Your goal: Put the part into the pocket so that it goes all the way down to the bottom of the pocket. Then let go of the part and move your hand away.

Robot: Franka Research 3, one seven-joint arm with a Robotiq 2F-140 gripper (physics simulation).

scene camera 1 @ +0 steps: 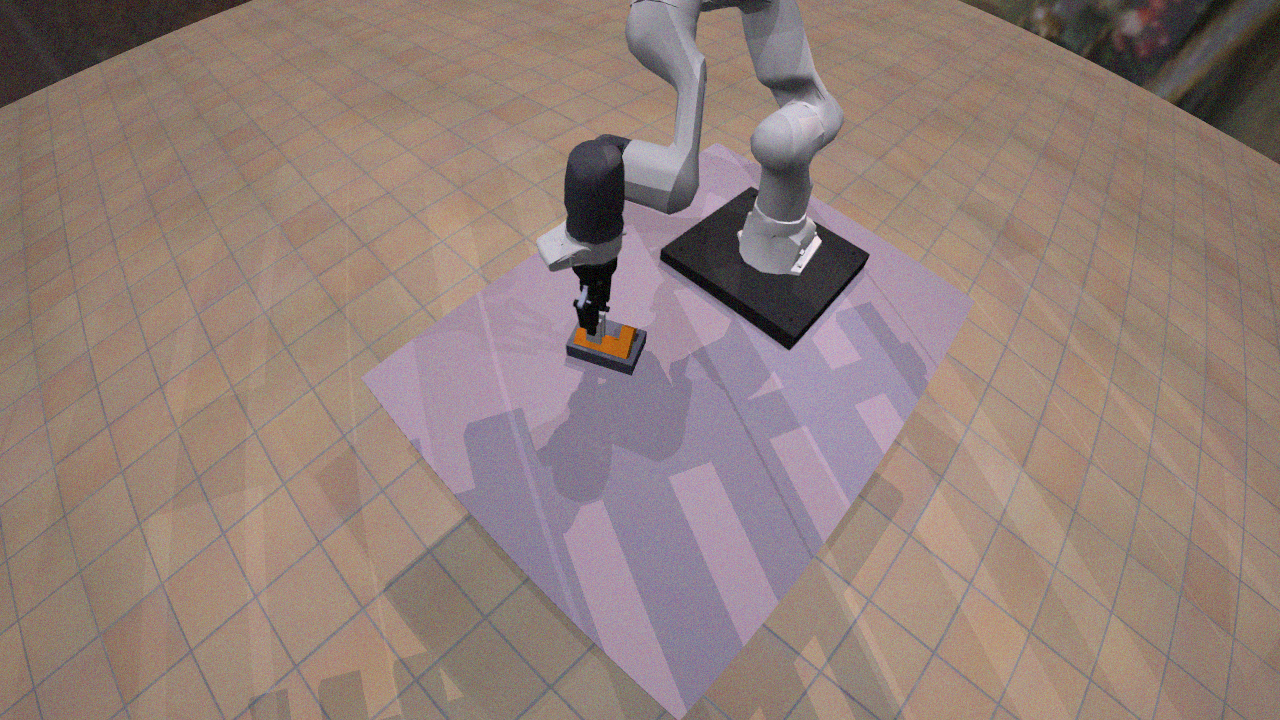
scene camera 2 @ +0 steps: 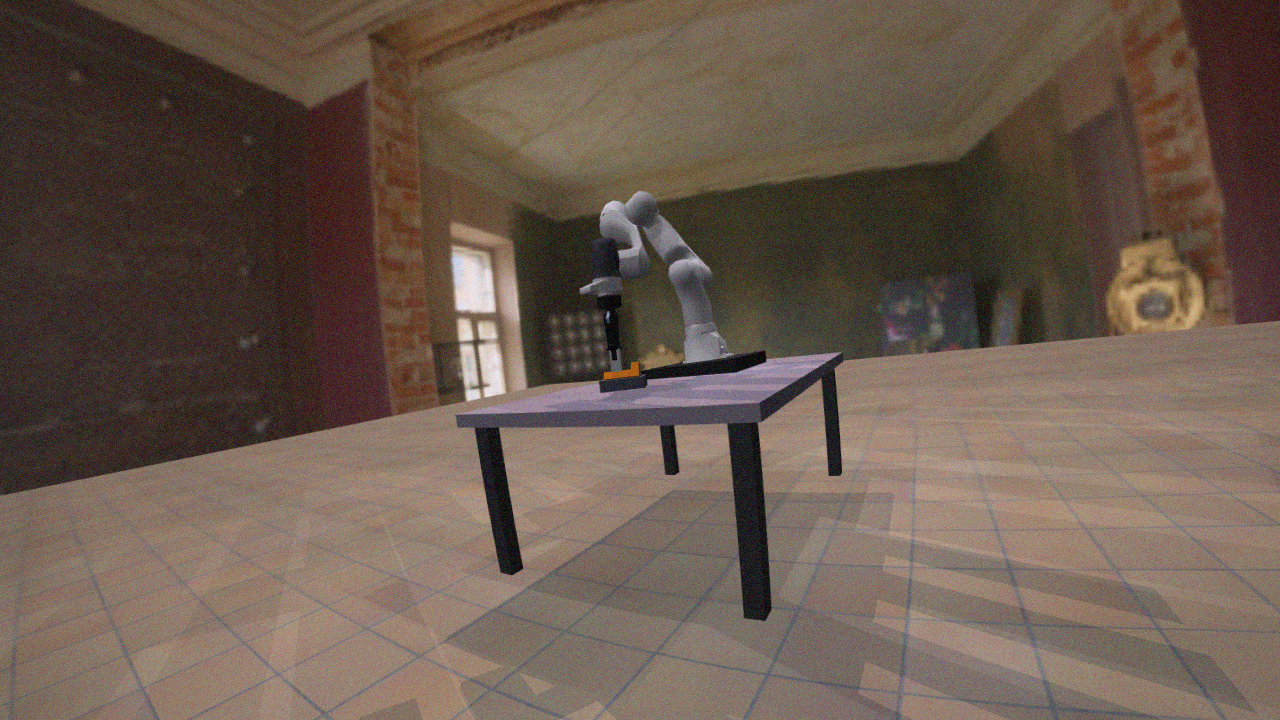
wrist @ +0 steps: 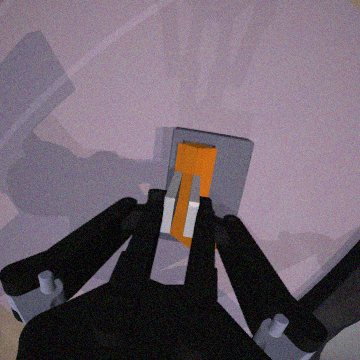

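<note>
The orange L-shaped part (scene camera 1: 617, 347) (scene camera 2: 621, 374) (wrist: 196, 162) is at the grey pocket block (scene camera 1: 601, 360) (scene camera 2: 623, 384) (wrist: 232, 165), along one side of it in the wrist view. Its orange body stands above the block's top in the second scene view. How deep its underside sits in the pocket is hidden. My gripper (scene camera 1: 596, 333) (scene camera 2: 615, 365) (wrist: 185, 186) points down over the block, its two pads close together on either side of the part's long arm. It is shut on the part. The fingers cover much of the part and the near end of the block in the wrist view.
The block rests on the pale purple table top (scene camera 1: 429, 358) (scene camera 2: 554, 411). The black base plate (scene camera 1: 716, 284) (scene camera 2: 716, 368) of the arm lies behind the block, to its right in the first scene view. Shadows of the arm fall across the table.
</note>
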